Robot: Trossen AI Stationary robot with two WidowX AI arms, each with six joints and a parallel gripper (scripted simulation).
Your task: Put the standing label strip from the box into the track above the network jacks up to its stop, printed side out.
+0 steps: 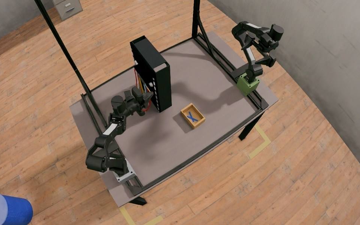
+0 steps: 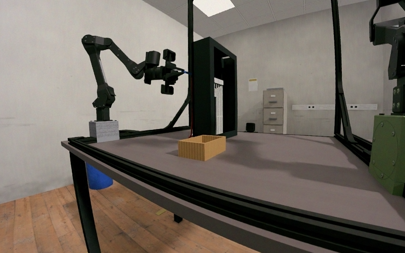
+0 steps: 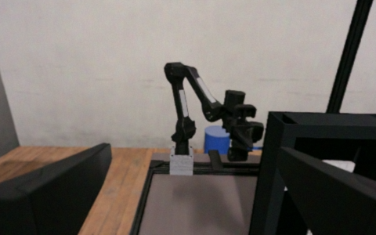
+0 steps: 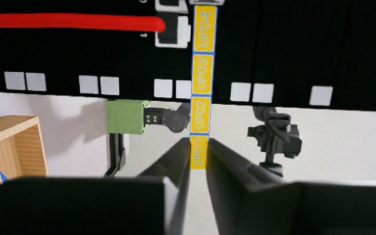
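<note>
The label strip lies 30 mm to the left of my right hand and 30 mm behind it. The rest, counted from my right hand: wooden box 270 mm below, 200 mm to the left, 120 mm ahead; black patch panel 140 mm behind, 90 mm below, 70 mm to the left.
</note>
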